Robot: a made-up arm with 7 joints.
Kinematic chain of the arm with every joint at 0, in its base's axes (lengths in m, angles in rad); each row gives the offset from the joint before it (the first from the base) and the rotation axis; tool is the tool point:
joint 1: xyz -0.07 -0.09 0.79 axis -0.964 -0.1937 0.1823
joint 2: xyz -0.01 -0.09 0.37 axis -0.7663 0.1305 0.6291
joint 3: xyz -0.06 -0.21 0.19 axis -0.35 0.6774 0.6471
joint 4: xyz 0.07 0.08 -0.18 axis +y
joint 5: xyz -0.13 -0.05 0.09 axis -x
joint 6: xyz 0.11 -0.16 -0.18 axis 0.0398 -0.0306 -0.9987
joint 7: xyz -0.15 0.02 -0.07 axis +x
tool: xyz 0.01 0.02 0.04
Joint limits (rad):
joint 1: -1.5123..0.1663
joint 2: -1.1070..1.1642
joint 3: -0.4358..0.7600
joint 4: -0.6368..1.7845
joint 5: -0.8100..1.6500
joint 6: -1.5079..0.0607
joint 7: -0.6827..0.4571
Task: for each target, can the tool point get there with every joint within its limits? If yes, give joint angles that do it. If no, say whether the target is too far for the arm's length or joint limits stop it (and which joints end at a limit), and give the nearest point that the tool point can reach.
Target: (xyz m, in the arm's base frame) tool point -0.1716 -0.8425 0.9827
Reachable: yes | joints -0.4397 0.1431 0.5147 0.1388 0.2703 -0.9185 -0.5277
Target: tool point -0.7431 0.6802 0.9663
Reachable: no: joint limits stop it (at a limit: joint 1, joint 2, joint 3, joint 5, joint 6, joint 7) | nearest point -0.4154 -0.0254 0.9530 | short by 0.778 m
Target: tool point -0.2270 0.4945 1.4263
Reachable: no: joint limits stop it (at a limit: joint 1, joint 2, joint 3, joint 5, joint 6) | nearest point 0.0600 0.1889 1.4992 | short by 0.425 m
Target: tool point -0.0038 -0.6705 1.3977
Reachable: yes | joints -0.0021 0.4534 0.6432 -0.2447 0.4063 -0.8427 -0.1345
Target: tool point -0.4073 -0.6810 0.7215
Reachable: yes | joints -0.7812 -0.5369 0.0095 0.3319 0.8350 -0.6822 -0.0526
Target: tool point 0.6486 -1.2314 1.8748
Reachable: no: too far | nearest point 0.2921 -0.7473 1.4146 | short by 0.757 m
